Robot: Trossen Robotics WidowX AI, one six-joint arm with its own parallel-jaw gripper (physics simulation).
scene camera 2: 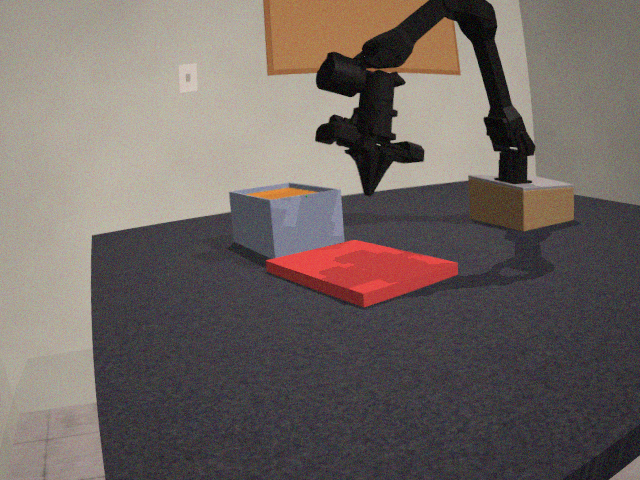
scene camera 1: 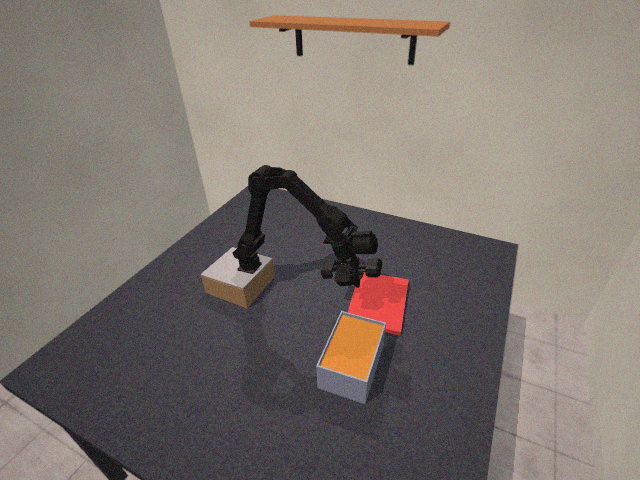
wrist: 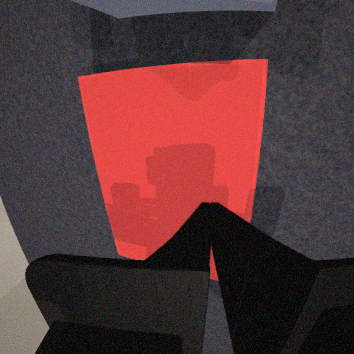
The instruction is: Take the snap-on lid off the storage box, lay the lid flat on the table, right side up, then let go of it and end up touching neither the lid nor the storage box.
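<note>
The red lid (scene camera 1: 378, 303) (scene camera 2: 356, 268) (wrist: 175, 120) lies flat on the table, smooth top face up and rim down, with the arm's shadow across it. The grey-blue storage box (scene camera 1: 341, 384) (scene camera 2: 307, 222) (wrist: 200, 6) stands upright and open beside it, orange inside; in the wrist view a strip of table shows between box and lid. My gripper (scene camera 1: 357, 284) (scene camera 2: 368, 193) (wrist: 208, 210) is shut with its fingertips together and nothing between them. It points down and hangs above the table near the lid, touching neither lid nor box.
The arm's base stands on a wooden block with a pale top (scene camera 1: 222, 268) (scene camera 2: 547, 206) on the dark table (scene camera 1: 180, 361) (scene camera 2: 310, 387). An orange-brown shelf (scene camera 1: 351, 24) is on the wall, high above the table.
</note>
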